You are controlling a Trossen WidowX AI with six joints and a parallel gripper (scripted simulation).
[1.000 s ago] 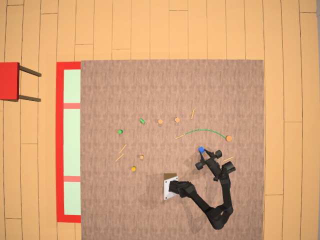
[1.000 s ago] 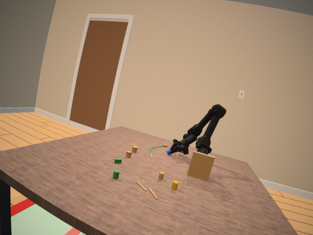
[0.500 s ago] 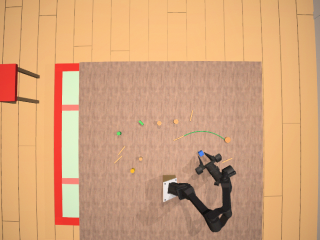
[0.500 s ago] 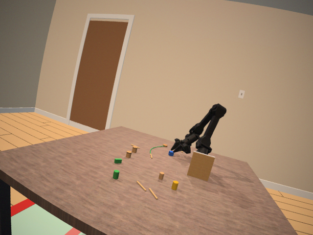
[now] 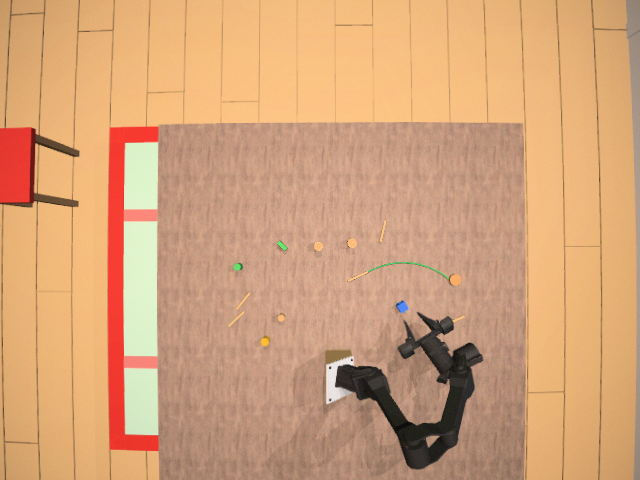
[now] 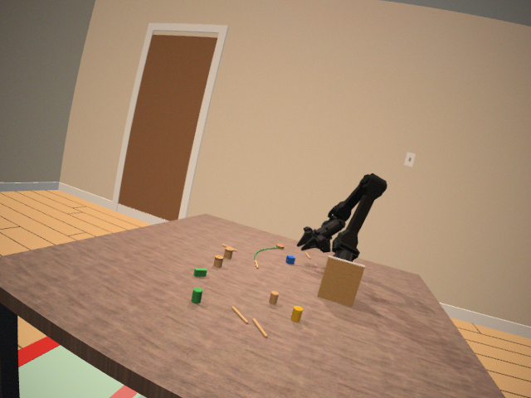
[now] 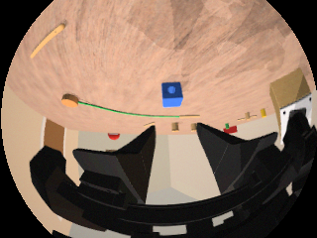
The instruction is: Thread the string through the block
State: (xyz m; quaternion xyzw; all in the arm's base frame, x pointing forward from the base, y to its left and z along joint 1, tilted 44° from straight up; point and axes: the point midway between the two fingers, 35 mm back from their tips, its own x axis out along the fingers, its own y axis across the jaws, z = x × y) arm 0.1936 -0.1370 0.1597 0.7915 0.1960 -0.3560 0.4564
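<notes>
My gripper tip is 60 mm above the blue block, 20 mm to the right of it and 20 mm short of it. The rest, counted from my gripper tip: yellow peg: 460 mm to the left, 170 mm behind, 50 mm below; round wooden button: 150 mm to the right, 140 mm ahead, 70 mm below; thin wooden stick: 170 mm to the left, 110 mm ahead, 70 mm below.
</notes>
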